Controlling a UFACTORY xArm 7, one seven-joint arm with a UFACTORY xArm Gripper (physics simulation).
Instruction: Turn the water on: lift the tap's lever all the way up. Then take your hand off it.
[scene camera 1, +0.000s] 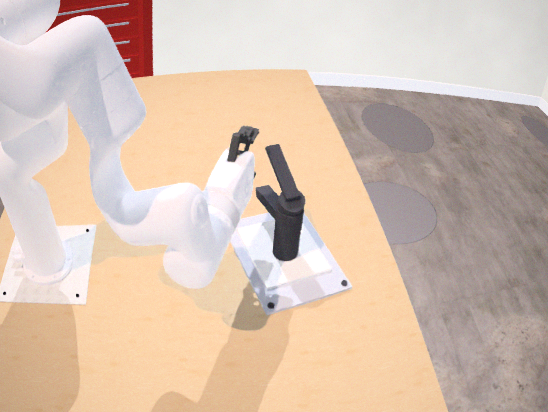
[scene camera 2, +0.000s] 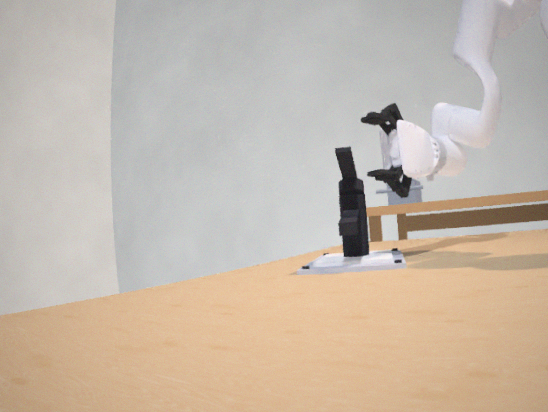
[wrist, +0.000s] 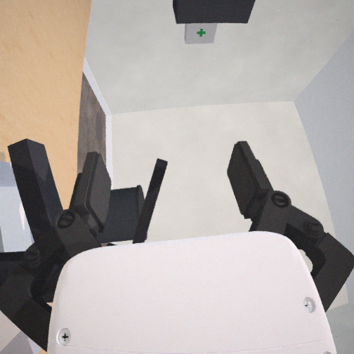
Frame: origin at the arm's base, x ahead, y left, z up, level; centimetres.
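Seen in the pictures: gripper, fingertip midpoint: (scene camera 1: 249, 150) (scene camera 2: 370, 144); arm's base, link origin: (scene camera 1: 48, 262).
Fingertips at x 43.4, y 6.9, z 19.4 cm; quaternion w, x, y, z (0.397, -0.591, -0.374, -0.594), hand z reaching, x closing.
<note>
Offsets run from my fingertips to a thing's top centre. "spot": to the spot under its first point. Level surfaces: height alone.
The black tap @[spot: dx +5.9, dy -9.8, dz -11.3 cm] (scene camera 1: 287, 234) (scene camera 2: 354, 235) stands upright on a pale base plate (scene camera 1: 327, 276) (scene camera 2: 325, 270). Its lever @[dx +5.4, dy -3.2, dz +0.0 cm] (scene camera 1: 282, 172) (scene camera 2: 346, 162) (wrist: 151, 200) slants up from the top of the body. The short spout @[dx +4.8, dy -0.6, dz -9.8 cm] (scene camera 1: 268, 197) (scene camera 2: 349, 223) (wrist: 34, 185) sticks out below it. My gripper (scene camera 1: 256, 153) (scene camera 2: 366, 146) (wrist: 168, 160) is open and empty, beside the lever on the robot's side, with a visible gap in scene camera 2. In the wrist view the lever shows between the fingers, nearer the left one. In scene camera 1 the gripper's housing hides most of the lower finger.
The wooden table @[dz -19.7 cm] (scene camera 1: 350, 350) (scene camera 2: 250, 340) (wrist: 42, 75) has its edge just beyond the base plate. A red drawer cabinet (scene camera 1: 142, 40) stands behind the table. A dark bin (wrist: 123, 212) shows behind the lever in the wrist view. A grey container (scene camera 2: 405, 194) stands in the background.
</note>
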